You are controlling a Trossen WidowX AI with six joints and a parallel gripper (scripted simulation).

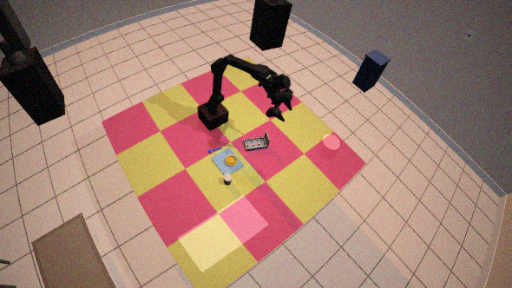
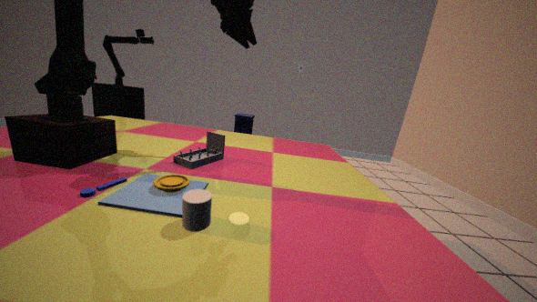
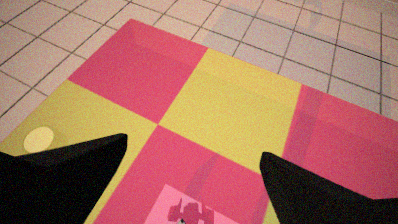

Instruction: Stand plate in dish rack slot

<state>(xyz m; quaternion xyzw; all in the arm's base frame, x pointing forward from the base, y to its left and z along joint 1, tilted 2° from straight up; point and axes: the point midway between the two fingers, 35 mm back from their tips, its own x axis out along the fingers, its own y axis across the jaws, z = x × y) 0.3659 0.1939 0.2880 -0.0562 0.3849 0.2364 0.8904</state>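
Now: the yellow plate 33 cm below my gripper tip, 26 cm to the right of it and 7 cm behind it. Also, from my gripper tip: blue mat: 35 cm below, 28 cm to the right, 8 cm behind; then dish rack: 33 cm below, 11 cm behind, 6 cm to the right; then blue utensil: 35 cm below, 31 cm to the right, 19 cm behind.
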